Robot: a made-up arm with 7 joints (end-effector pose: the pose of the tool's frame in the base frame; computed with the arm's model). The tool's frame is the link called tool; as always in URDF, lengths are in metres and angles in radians.
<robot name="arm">
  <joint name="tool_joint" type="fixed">
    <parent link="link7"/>
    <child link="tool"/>
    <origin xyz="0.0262 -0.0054 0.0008" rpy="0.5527 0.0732 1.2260"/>
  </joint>
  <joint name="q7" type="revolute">
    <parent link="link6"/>
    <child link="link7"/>
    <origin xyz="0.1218 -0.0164 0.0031" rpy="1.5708 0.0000 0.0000"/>
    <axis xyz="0 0 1"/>
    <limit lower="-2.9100" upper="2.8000"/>
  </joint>
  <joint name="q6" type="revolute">
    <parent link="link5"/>
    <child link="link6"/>
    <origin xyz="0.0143 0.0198 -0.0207" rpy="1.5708 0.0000 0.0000"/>
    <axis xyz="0 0 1"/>
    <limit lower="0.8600" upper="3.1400"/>
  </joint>
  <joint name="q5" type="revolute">
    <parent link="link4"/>
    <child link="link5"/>
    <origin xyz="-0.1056 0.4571 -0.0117" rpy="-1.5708 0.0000 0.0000"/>
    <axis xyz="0 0 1"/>
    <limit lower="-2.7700" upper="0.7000"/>
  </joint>
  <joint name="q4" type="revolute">
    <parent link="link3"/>
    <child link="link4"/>
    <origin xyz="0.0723 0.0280 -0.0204" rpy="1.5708 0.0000 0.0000"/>
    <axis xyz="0 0 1"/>
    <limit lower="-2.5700" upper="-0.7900"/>
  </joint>
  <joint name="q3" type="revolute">
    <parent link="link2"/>
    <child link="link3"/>
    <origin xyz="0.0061 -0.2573 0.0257" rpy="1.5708 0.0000 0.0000"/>
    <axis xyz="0 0 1"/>
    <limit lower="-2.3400" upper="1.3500"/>
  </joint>
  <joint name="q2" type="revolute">
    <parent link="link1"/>
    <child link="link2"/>
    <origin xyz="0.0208 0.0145 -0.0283" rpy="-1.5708 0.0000 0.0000"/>
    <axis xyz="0 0 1"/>
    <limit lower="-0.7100" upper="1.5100"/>
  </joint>
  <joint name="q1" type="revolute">
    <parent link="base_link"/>
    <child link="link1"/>
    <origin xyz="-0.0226 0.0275 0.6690" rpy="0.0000 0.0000 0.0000"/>
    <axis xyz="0 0 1"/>
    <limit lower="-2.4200" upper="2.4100"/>
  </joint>
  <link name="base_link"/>
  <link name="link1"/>
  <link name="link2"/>
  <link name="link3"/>
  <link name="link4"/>
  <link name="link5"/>
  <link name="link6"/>
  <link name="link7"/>
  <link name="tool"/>
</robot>
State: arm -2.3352 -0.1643 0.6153 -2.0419 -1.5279 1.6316 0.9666
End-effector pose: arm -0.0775 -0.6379 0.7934 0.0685 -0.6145 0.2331 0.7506
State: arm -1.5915 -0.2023 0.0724 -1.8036 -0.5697 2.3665 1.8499
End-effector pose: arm 0.1140 -0.5565 1.0318 -0.5103 -0.5992 0.6074 0.1078
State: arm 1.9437 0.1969 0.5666 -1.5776 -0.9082 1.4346 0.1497
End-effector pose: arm -0.6207 0.4589 0.8196 -0.7089 -0.5996 -0.2897 0.2324
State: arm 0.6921 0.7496 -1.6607 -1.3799 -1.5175 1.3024 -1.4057
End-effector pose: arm 0.5182 -0.2451 0.9792 0.5459 -0.4052 -0.3228 0.6585
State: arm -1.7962 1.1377 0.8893 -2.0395 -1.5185 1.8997 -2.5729
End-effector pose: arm 0.4342 -0.3078 0.3586 -0.6818 -0.5616 0.3423 0.3202
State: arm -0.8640 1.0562 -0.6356 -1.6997 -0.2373 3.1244 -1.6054
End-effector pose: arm 0.2103 -0.5551 0.3789 0.9749 -0.2063 0.0183 0.0818
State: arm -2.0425 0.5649 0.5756 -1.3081 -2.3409 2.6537 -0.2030
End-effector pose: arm 0.0945 -0.6960 0.7328 0.8088 -0.2286 0.1545 0.5194
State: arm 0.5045 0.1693 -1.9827 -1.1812 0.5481 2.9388 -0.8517
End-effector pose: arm 0.1299 -0.3006 1.2843 0.3460 -0.2827 0.8786 0.1684
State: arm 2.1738 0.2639 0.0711 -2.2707 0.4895 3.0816 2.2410
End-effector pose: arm -0.4032 0.4605 0.5769 -0.6263 0.7659 0.0439 0.1388
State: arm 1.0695 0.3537 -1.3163 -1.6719 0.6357 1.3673 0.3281
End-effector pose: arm 0.6433 0.0546 0.7800 -0.5779 0.8042 -0.0033 0.1389
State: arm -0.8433 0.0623 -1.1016 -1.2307 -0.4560 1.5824 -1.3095
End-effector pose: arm -0.1064 -0.5518 1.0992 0.6108 -0.7733 0.1062 0.1330
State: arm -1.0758 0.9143 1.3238 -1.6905 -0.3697 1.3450 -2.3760
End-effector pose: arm 0.6606 0.1030 0.6901 -0.5381 -0.5966 0.2749 0.5281
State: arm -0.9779 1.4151 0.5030 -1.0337 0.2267 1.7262 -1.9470
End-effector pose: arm 0.6433 -0.3396 0.3431 -0.7172 0.0520 -0.0448 0.6935
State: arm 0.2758 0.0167 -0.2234 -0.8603 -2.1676 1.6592 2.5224
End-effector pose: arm 0.4053 0.1206 1.3150 0.5002 0.1466 -0.7971 0.3049
